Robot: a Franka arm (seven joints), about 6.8 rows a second.
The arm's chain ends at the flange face. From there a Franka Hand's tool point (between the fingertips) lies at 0.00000 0.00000 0.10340 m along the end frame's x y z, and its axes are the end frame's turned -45 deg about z.
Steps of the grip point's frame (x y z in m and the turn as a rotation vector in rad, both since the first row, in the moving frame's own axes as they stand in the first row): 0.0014 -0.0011 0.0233 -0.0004 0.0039 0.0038; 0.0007 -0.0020 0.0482 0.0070 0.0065 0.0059; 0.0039 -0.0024 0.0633 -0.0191 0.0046 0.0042; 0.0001 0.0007 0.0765 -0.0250 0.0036 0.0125; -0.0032 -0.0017 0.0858 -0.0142 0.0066 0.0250; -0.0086 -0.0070 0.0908 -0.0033 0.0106 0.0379; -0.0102 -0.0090 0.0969 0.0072 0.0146 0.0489; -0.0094 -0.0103 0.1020 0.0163 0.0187 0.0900
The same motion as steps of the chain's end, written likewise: -0.0001 -0.0015 0.0233 0.0025 0.0030 0.0038; -0.0009 -0.0009 0.0482 0.0095 -0.0004 0.0059; -0.0007 -0.0055 0.0633 -0.0103 0.0168 0.0042; -0.0015 -0.0012 0.0765 -0.0151 0.0202 0.0125; -0.0050 0.0005 0.0858 -0.0054 0.0147 0.0250; -0.0121 0.0016 0.0908 0.0052 0.0098 0.0379; -0.0142 0.0024 0.0969 0.0154 0.0052 0.0489; -0.0142 0.0019 0.1020 0.0247 0.0017 0.0900
